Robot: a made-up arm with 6 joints. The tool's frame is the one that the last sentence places. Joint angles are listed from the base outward.
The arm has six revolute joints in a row. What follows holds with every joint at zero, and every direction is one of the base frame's.
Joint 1 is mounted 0.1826 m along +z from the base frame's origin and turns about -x.
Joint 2 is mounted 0.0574 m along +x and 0.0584 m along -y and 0.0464 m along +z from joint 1 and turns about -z.
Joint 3 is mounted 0.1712 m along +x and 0.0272 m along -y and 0.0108 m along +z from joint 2 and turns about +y.
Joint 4 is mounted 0.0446 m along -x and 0.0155 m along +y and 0.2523 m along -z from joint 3 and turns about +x.
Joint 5 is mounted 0.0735 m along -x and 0.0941 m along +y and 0.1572 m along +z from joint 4 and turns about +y.
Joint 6 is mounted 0.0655 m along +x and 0.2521 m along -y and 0.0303 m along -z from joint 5 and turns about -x.
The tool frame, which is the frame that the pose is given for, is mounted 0.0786 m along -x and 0.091 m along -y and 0.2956 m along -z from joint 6; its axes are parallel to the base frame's.
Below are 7 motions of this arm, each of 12 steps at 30 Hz.
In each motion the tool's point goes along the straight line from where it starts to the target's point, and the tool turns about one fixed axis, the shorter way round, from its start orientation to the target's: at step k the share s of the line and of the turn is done. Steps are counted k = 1, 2, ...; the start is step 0. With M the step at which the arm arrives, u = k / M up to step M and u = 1 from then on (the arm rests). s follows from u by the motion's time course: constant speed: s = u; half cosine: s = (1 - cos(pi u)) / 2; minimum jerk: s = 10 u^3 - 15 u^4 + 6 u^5.
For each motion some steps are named. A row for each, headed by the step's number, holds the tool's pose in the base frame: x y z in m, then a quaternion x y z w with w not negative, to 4 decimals.
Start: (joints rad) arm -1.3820 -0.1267 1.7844 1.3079 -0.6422 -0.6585
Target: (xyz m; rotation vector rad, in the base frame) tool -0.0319 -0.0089 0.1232 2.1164 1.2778 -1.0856
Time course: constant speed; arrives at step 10
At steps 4, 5, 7, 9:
4: -0.0808 -0.0420 0.1656 0.7257 0.5461 -0.3597 0.2140
5: -0.0726 -0.0365 0.1586 0.7327 0.5324 -0.3654 0.2150
7: -0.0563 -0.0255 0.1444 0.7461 0.5045 -0.3765 0.2168
9: -0.0400 -0.0144 0.1303 0.7588 0.4761 -0.3871 0.2183

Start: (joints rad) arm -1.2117 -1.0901 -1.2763 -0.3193 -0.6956 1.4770
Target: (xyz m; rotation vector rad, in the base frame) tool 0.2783 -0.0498 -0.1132 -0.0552 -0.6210 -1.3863
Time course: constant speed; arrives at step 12
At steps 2, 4, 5, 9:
2: 0.4140 -0.0062 -0.0243 0.1880 -0.3946 -0.7011 0.5635
4: 0.3868 -0.0149 -0.0421 0.1461 -0.3745 -0.6914 0.6003
5: 0.3733 -0.0193 -0.0510 0.1250 -0.3639 -0.6856 0.6179
9: 0.3190 -0.0367 -0.0865 0.0395 -0.3185 -0.6564 0.6827

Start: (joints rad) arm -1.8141 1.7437 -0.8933 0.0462 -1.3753 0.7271
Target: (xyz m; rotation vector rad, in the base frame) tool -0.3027 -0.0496 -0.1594 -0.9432 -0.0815 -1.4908
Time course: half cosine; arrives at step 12
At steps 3, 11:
3: -0.4143 0.0536 -0.1329 -0.4393 0.1102 -0.6688 0.5896
11: -0.3049 -0.0475 -0.1589 -0.4133 -0.0327 -0.6527 0.6341

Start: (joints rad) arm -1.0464 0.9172 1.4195 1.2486 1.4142 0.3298
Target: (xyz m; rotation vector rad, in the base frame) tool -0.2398 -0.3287 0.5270 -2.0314 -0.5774 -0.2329
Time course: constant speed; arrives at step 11
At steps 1, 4, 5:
1: -0.3729 -0.2625 0.4822 -0.8643 -0.3791 -0.2358 0.2318
4: -0.3329 -0.2824 0.4957 -0.8652 -0.3402 -0.1957 0.3122
5: -0.3196 -0.2890 0.5001 -0.8636 -0.3265 -0.1820 0.3383

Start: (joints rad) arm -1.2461 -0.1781 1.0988 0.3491 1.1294 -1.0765
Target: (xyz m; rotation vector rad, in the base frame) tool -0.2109 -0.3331 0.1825 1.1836 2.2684 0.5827
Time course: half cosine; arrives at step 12
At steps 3, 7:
3: -0.1054 -0.3003 0.2119 0.4356 0.8835 0.1317 0.1109
7: -0.1651 -0.3188 0.1952 0.4375 0.8597 0.1793 0.1936

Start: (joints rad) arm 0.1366 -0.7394 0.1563 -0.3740 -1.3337 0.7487
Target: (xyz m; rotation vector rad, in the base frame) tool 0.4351 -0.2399 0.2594 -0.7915 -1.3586 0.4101
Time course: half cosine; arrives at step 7
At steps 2, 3, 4, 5, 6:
2: 0.4687 -0.1838 0.2534 -0.2649 -0.6480 0.2178 0.6801
3: 0.4604 -0.1976 0.2549 -0.2871 -0.6385 0.2094 0.6826
4: 0.4512 -0.2130 0.2565 -0.3115 -0.6275 0.2000 0.6850
5: 0.4429 -0.2269 0.2580 -0.3334 -0.6171 0.1914 0.6866
6: 0.4371 -0.2365 0.2590 -0.3483 -0.6097 0.1854 0.6875

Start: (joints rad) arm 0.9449 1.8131 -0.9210 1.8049 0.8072 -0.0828
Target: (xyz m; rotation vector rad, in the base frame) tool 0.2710 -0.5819 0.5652 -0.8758 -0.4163 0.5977
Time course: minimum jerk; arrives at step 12
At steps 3, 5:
3: 0.1010 -0.6340 0.2340 -0.1305 -0.4063 0.1242 0.8958
5: 0.1471 -0.6199 0.3238 -0.2114 -0.3545 0.1702 0.8948

